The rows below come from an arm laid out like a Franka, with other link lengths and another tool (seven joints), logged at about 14 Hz.
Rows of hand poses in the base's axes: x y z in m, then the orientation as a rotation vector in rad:
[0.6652, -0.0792, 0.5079, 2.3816, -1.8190, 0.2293]
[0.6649, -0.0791, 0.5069, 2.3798, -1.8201, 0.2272]
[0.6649, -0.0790, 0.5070, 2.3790, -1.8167, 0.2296]
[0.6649, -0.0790, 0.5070, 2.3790, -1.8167, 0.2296]
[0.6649, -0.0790, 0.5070, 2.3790, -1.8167, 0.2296]
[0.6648, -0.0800, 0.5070, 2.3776, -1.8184, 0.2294]
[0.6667, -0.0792, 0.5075, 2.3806, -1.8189, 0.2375]
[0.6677, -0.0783, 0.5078, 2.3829, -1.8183, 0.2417]
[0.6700, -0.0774, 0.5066, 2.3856, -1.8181, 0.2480]
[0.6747, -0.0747, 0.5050, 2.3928, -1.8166, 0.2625]
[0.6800, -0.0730, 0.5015, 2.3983, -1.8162, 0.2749]
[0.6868, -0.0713, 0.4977, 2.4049, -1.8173, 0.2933]
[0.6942, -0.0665, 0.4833, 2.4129, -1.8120, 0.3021]
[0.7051, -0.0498, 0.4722, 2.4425, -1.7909, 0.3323]
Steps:
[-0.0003, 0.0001, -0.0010, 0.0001, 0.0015, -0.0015]
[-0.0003, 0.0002, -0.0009, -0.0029, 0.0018, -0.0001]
[-0.0003, 0.0002, -0.0009, -0.0029, 0.0018, -0.0001]
[-0.0003, 0.0002, -0.0009, -0.0029, 0.0018, -0.0001]
[-0.0004, -0.0008, -0.0009, -0.0029, 0.0018, -0.0015]
[0.0015, 0.0000, -0.0004, -0.0035, -0.0042, 0.0000]
[0.0025, 0.0009, -0.0001, -0.0038, -0.0073, 0.0016]
[0.0048, 0.0018, -0.0013, -0.0042, -0.0119, 0.0032]
[0.0095, 0.0045, -0.0029, -0.0052, -0.0226, 0.0080]
[0.0148, 0.0062, -0.0064, -0.0060, -0.0317, 0.0113]
[0.0216, 0.0079, -0.0102, -0.0071, -0.0454, 0.0147]
[0.0290, 0.0127, -0.0246, -0.0074, -0.0517, 0.0213]
[0.0399, 0.0294, -0.0357, -0.0082, -0.0730, 0.0463]

